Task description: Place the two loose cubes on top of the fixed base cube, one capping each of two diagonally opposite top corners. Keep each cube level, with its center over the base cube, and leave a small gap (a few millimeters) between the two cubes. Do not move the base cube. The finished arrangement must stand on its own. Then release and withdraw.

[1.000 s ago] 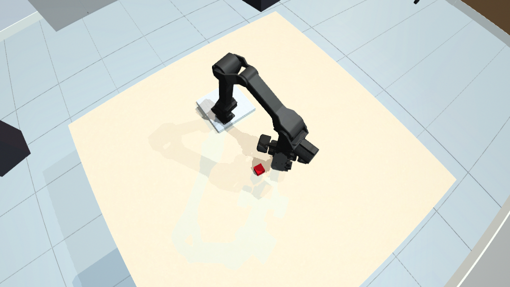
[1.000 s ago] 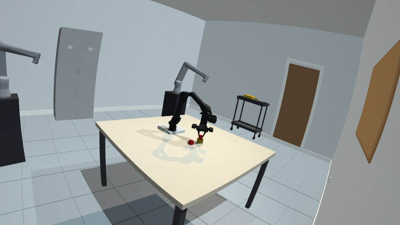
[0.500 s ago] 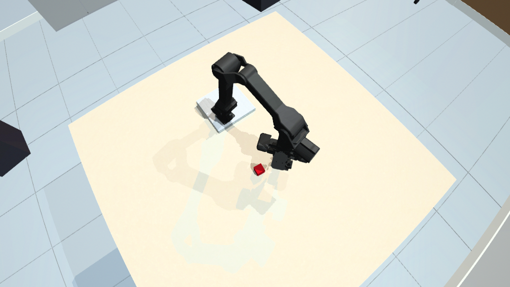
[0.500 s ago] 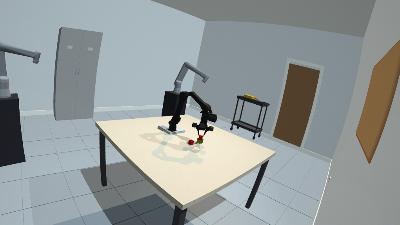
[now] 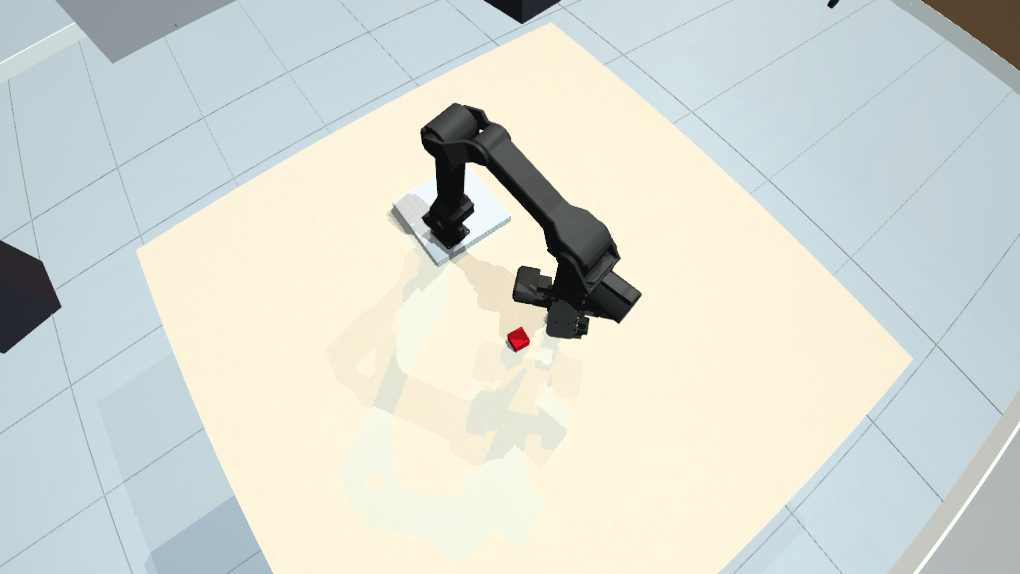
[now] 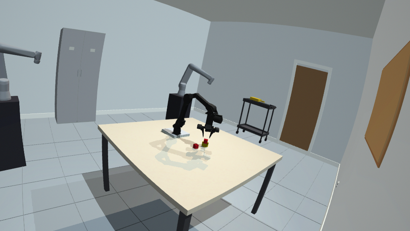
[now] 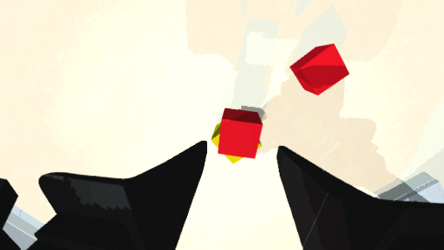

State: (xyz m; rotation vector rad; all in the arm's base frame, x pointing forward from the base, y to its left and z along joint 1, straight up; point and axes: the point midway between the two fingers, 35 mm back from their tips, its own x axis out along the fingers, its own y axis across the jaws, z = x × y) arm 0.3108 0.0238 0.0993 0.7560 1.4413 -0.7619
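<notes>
The yellow base cube is 1 cm behind my gripper tip, 2 cm to the left of it and 7 cm below it.
</notes>
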